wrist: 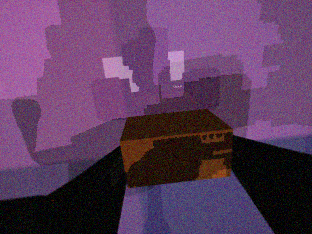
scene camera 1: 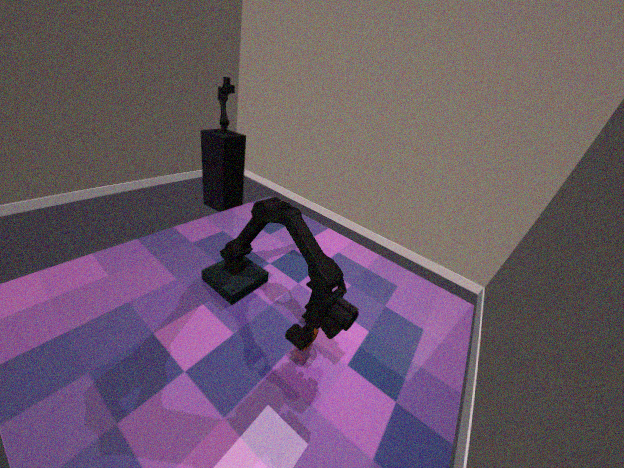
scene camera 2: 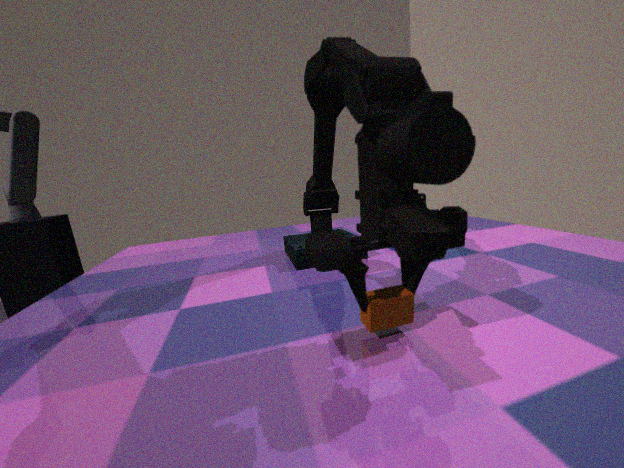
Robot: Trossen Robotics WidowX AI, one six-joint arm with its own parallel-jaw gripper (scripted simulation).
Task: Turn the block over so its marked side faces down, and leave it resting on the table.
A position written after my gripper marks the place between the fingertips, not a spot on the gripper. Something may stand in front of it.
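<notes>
My gripper (scene camera 2: pixel 386 305), (wrist: pixel 173 146), (scene camera 1: pixel 308 337). Carried in it: an orange block (scene camera 2: pixel 390 307).
</notes>
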